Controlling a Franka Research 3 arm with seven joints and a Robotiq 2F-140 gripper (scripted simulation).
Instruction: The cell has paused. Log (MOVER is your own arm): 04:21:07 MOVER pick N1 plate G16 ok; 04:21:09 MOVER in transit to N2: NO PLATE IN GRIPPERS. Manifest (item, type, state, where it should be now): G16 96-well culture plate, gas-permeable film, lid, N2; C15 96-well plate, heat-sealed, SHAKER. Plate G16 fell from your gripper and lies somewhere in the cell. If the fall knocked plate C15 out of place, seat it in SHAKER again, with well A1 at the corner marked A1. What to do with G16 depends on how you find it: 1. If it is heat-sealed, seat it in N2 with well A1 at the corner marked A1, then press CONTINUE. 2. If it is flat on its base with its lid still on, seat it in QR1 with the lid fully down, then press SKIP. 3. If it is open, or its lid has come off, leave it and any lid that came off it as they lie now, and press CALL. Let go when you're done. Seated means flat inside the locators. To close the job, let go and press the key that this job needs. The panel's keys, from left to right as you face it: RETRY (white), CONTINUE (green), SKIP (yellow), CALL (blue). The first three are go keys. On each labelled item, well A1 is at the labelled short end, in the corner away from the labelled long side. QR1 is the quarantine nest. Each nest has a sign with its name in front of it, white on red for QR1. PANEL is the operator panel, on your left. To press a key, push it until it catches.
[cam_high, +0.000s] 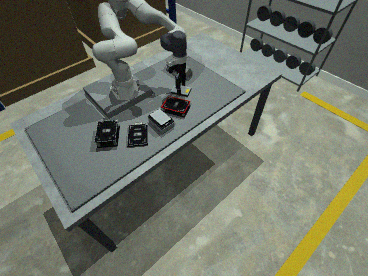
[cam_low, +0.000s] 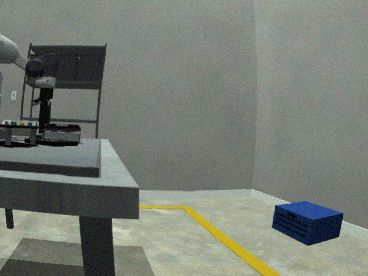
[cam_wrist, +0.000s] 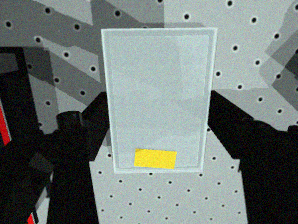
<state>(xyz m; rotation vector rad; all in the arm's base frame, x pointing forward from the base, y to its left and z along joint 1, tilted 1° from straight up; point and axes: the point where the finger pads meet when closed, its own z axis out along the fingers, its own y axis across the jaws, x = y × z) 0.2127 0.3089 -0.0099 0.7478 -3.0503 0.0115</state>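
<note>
The QR1 nest is 14 cm to the right of my hand and 11 cm ahead of it. Round my hand: blue CALL key 12 cm to the left, 11 cm behind, 3 cm above; plate lid 1 cm below; yellow SKIP key 16 cm behind, 12 cm to the left, 3 cm above.
</note>
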